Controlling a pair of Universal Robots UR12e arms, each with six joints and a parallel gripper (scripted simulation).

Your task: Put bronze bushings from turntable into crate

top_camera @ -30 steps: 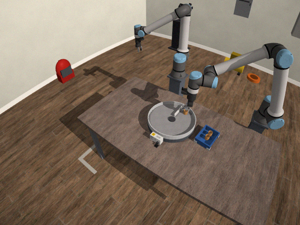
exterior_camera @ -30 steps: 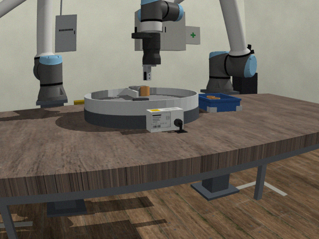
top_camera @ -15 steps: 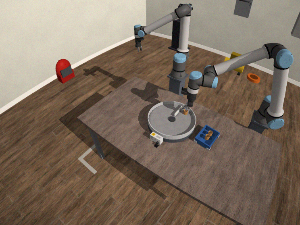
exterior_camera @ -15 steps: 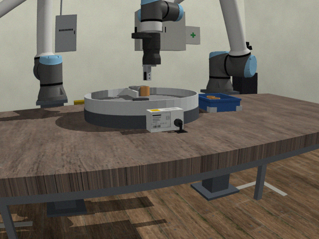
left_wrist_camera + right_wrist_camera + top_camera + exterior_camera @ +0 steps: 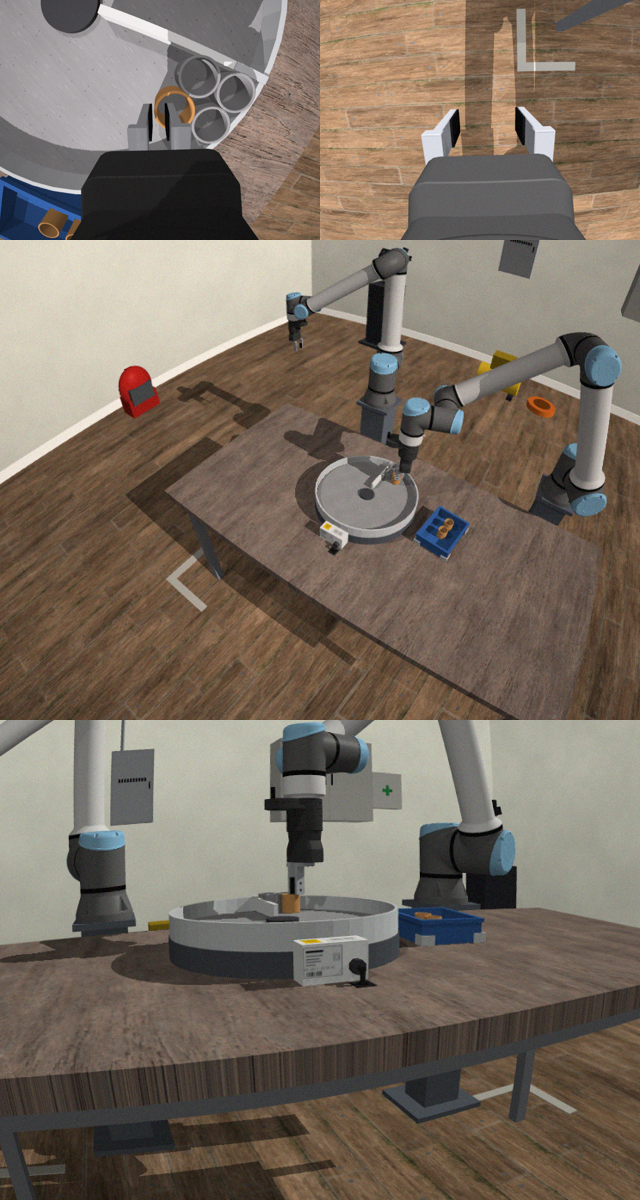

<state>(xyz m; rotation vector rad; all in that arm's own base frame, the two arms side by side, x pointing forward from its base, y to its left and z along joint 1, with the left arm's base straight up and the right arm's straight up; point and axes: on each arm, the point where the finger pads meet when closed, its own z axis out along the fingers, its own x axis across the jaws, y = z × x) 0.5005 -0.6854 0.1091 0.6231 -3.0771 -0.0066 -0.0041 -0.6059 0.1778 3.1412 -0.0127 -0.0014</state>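
Now: the turntable 13 cm ahead of my left hand, 5 cm to the right of it and 6 cm below it. Round my left hand: blue crate: 6 cm ahead, 28 cm to the left, 8 cm below.
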